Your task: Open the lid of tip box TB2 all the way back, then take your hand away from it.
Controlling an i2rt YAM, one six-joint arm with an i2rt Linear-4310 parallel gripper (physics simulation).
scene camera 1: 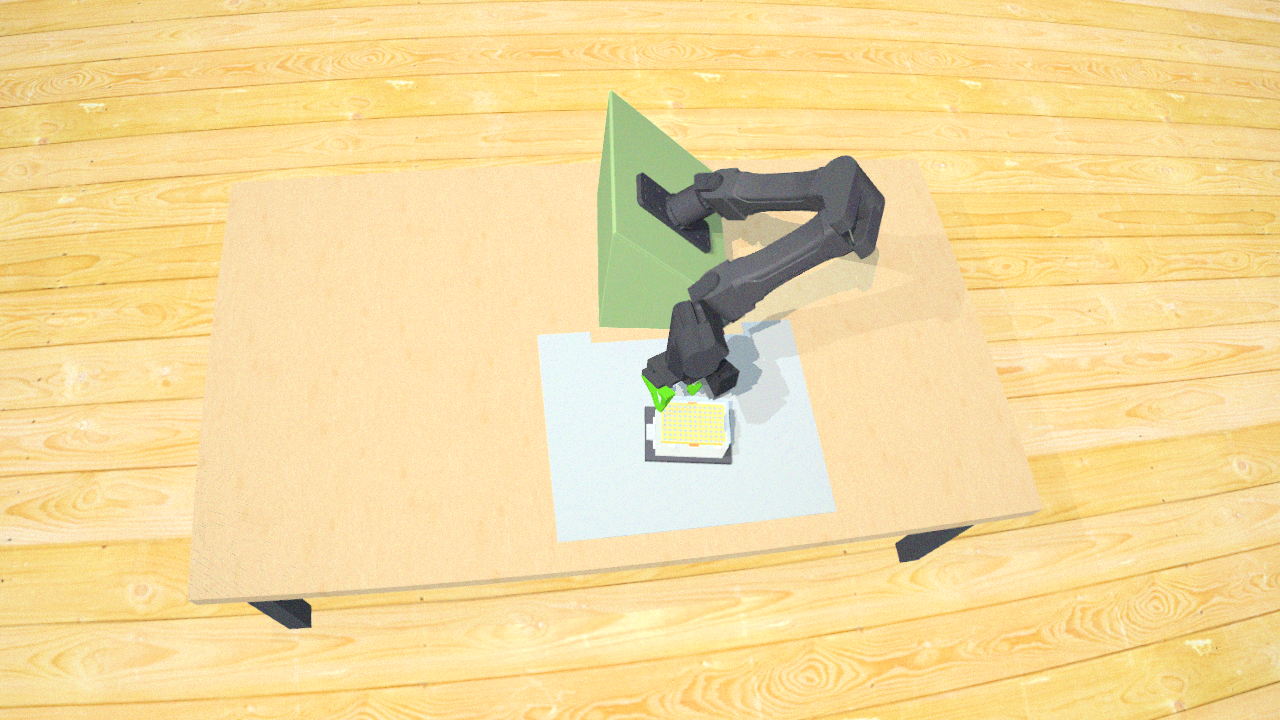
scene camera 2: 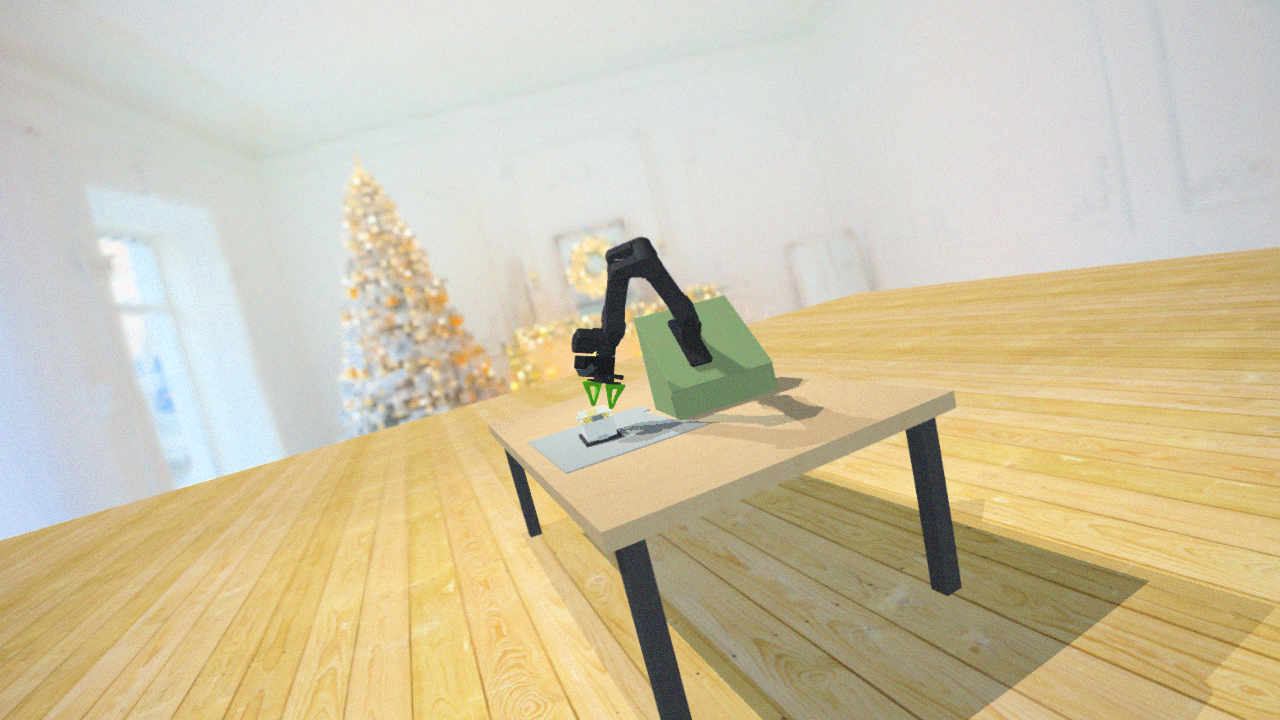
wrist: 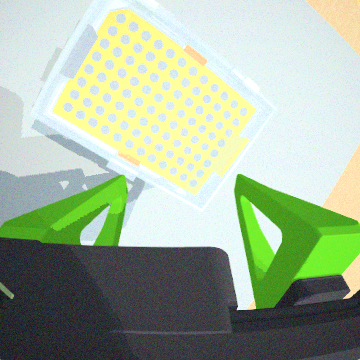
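Note:
One tip box stands on a dark base on the pale mat. It has a yellow rack with round holes and orange clips. A see-through cover appears to lie over the rack, shut; no raised lid shows. A TB2 label cannot be read. My gripper has green fingers, open, pointing down with nothing between them. It hangs above the box's edge on the arm's side. In the wrist view the box lies beyond the fingertips, turned at an angle, apart from both fingers.
The pale blue mat lies on the wooden table. A green wedge-shaped block carries the arm's mount behind the mat. The arm bends out to the right in scene camera 1.

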